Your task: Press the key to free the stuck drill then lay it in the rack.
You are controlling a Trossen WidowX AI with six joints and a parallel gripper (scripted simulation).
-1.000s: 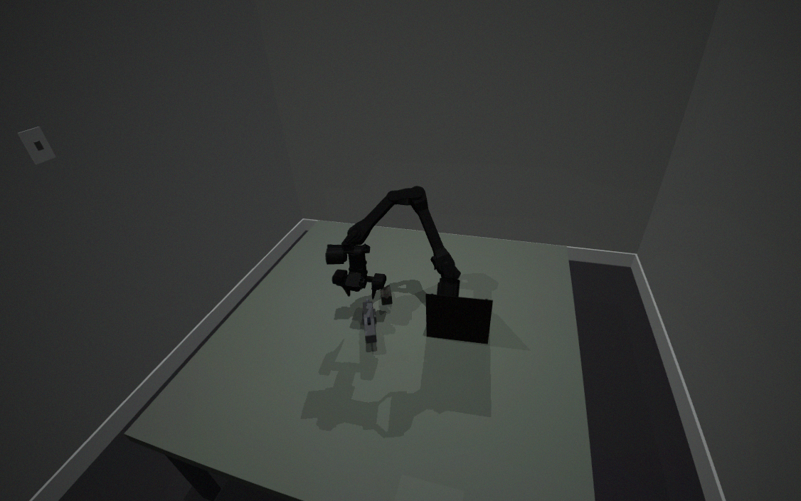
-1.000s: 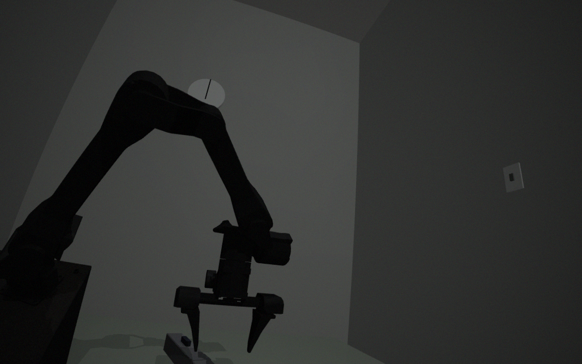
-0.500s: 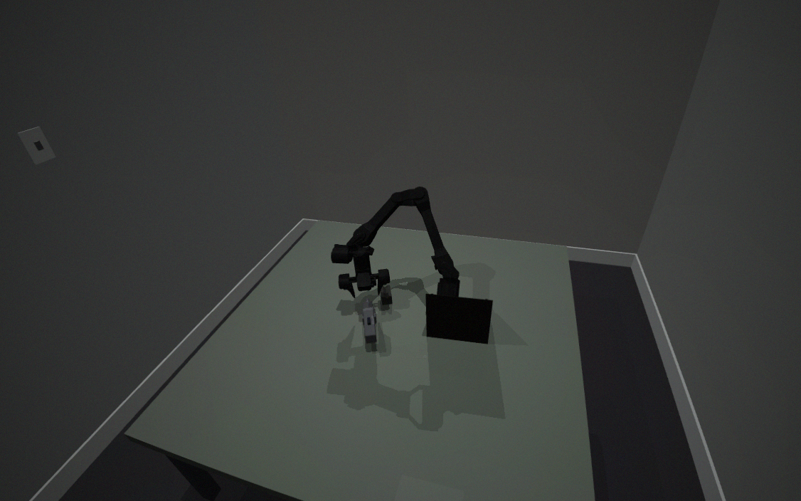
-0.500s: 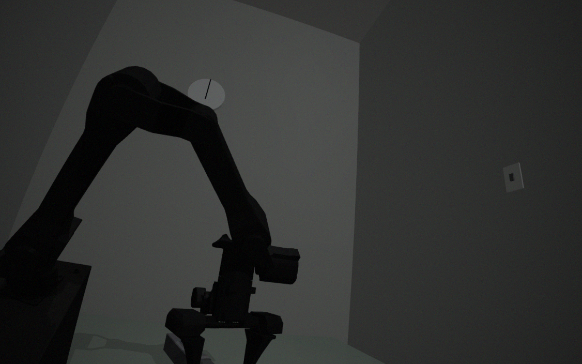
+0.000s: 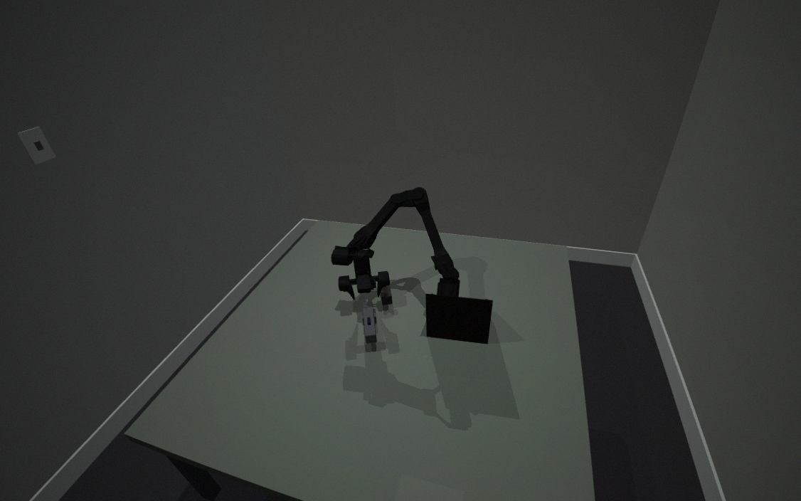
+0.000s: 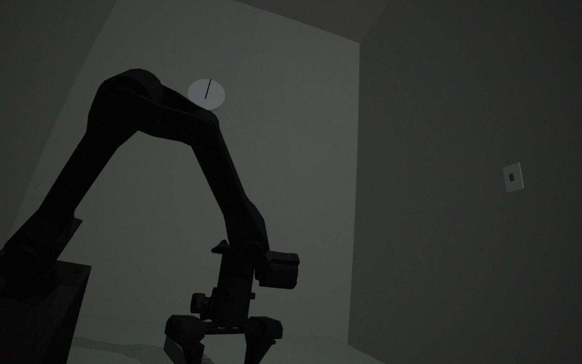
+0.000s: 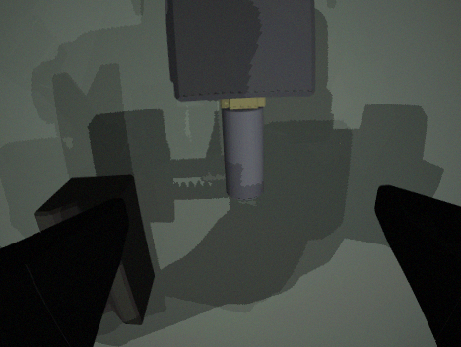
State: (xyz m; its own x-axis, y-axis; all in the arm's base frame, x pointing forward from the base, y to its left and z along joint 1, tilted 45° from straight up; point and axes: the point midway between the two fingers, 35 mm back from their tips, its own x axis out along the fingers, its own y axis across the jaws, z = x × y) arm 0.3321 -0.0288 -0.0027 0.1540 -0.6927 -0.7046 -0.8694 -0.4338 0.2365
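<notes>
Now: gripper tip 60 mm to the right of the drill and 30 mm past it. From my gripper tip the other things lie so: dark key 140 mm to the left, 80 mm behind; grey block 110 mm to the left, 60 mm behind, 10 mm below; dark rack 70 mm to the right, 50 mm behind, 30 mm below.
</notes>
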